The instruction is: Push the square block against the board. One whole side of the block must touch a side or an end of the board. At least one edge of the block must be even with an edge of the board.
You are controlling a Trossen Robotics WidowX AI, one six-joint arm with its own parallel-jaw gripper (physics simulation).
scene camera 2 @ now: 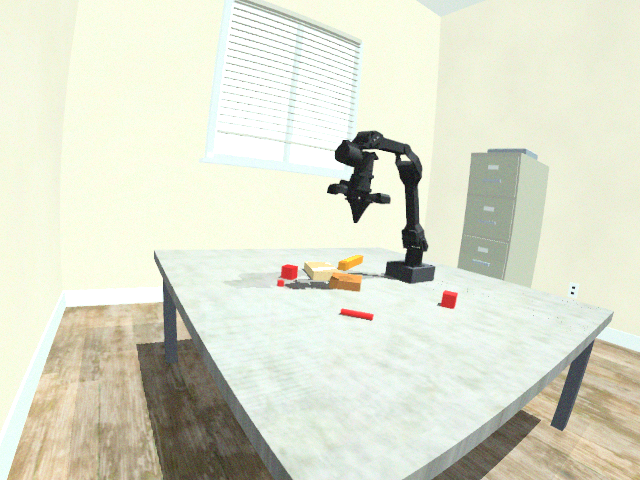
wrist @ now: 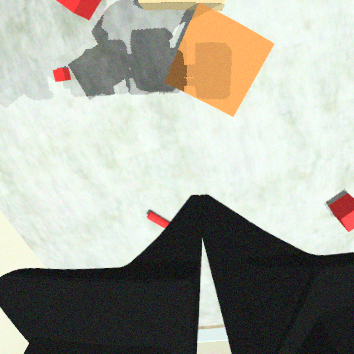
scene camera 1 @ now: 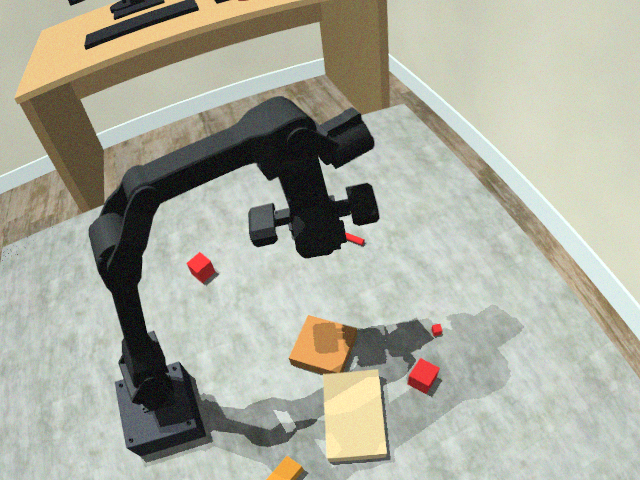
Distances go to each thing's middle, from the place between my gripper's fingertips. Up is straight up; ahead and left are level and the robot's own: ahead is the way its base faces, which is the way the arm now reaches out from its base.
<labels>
My hand is 20 cm above the square block (scene camera 1: 323, 346), 7 cm to the left of it and 4 cm past it. Also, from my hand: cream board (scene camera 1: 354, 423) (22 cm to the right, 20 cm below, 4 cm behind).
</labels>
